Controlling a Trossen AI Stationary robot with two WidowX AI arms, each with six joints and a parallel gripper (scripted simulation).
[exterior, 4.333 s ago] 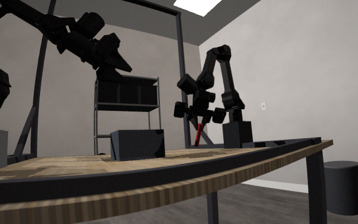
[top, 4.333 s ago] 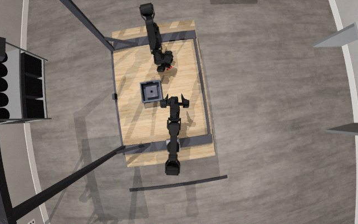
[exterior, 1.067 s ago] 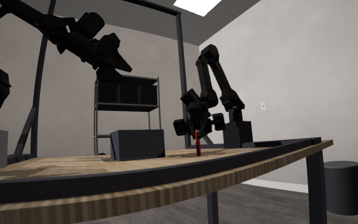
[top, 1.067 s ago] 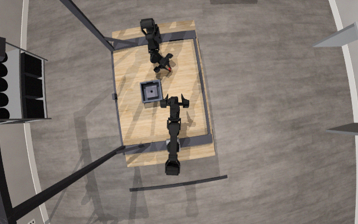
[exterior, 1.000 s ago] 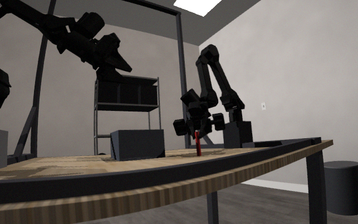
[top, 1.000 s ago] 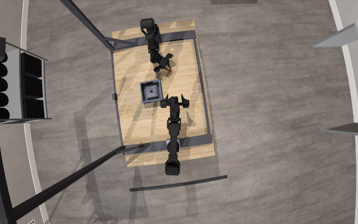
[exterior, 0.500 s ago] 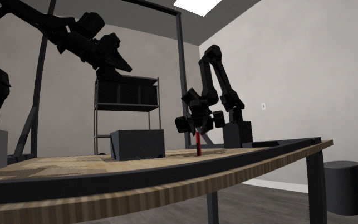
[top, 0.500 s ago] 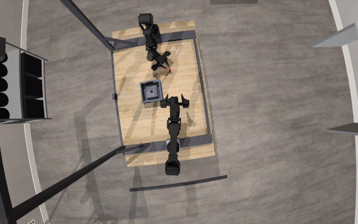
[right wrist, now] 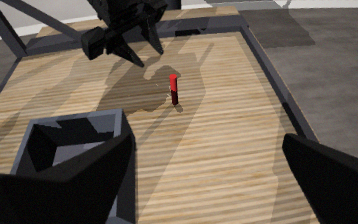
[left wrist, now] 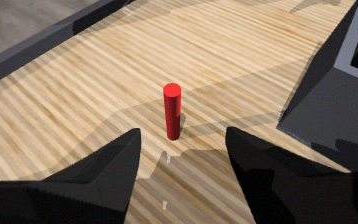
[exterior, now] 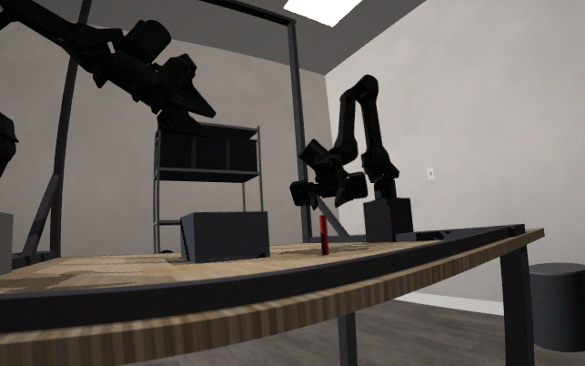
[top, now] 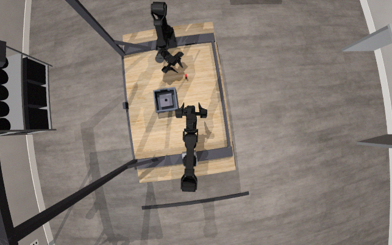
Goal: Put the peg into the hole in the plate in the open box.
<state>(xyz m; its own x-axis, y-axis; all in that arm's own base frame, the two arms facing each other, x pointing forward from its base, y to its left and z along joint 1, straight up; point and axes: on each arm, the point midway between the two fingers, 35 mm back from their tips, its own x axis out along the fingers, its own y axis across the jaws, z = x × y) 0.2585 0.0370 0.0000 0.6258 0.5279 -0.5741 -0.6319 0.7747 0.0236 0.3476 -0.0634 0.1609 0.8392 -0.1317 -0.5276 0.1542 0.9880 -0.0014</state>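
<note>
The red peg is 5 cm ahead of my left hand, 6 cm to the right of it and 8 cm below it. Also, from my left hand: plate 12 cm behind, 21 cm to the right, 7 cm below; then box 12 cm behind, 21 cm to the right, 9 cm below.
</note>
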